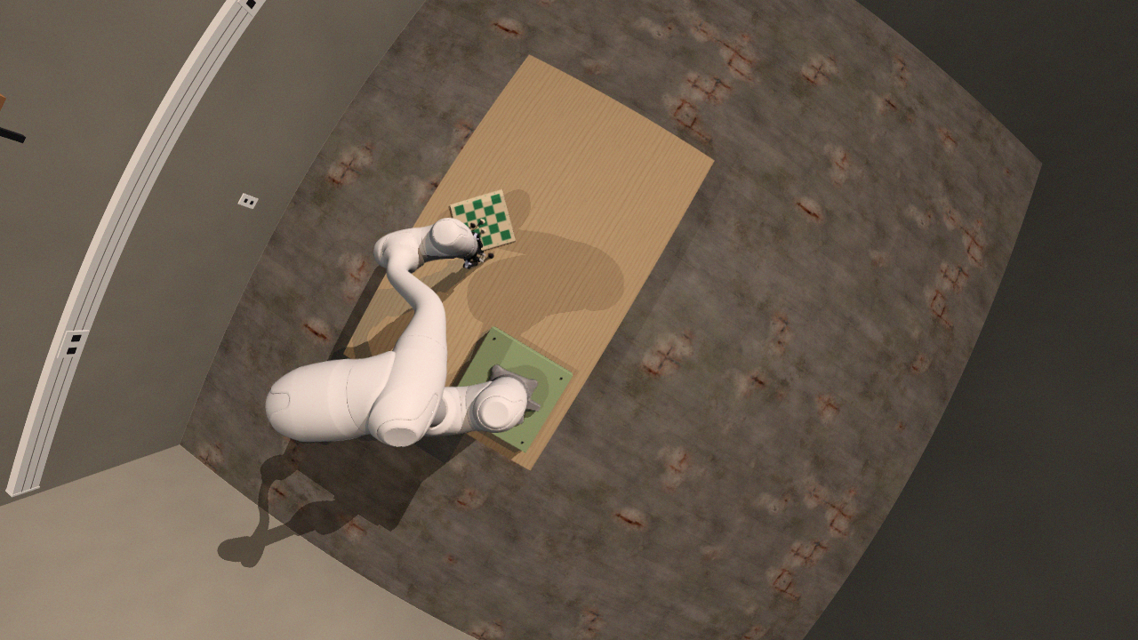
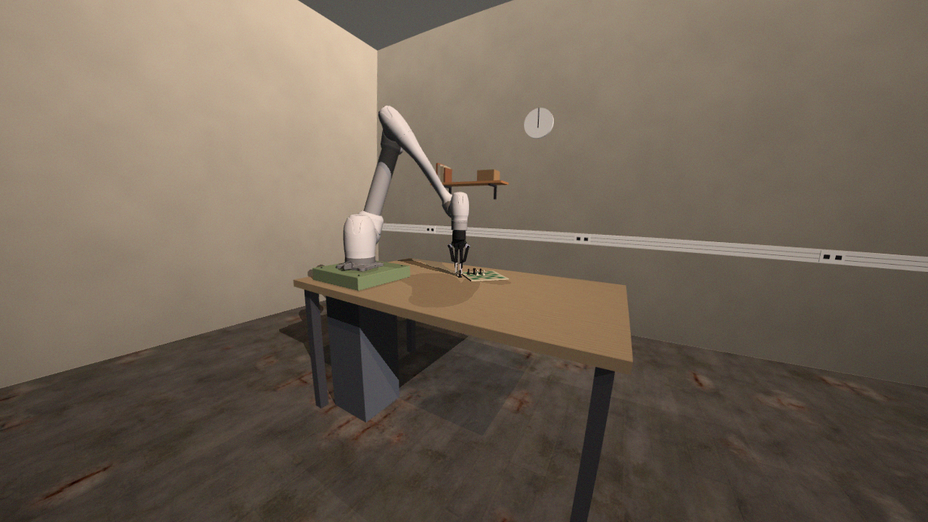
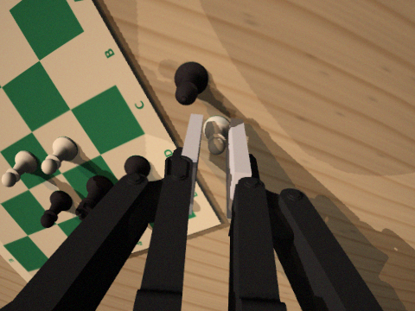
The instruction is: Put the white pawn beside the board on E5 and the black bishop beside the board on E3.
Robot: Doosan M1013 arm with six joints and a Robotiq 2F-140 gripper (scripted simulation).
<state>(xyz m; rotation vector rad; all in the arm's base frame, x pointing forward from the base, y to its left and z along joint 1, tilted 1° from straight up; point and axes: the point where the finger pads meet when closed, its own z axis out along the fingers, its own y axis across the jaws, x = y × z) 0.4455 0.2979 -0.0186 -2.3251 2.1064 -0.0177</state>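
Now: hand 13 cm short of the chessboard, 5 cm to the right of it and 4 cm above it.
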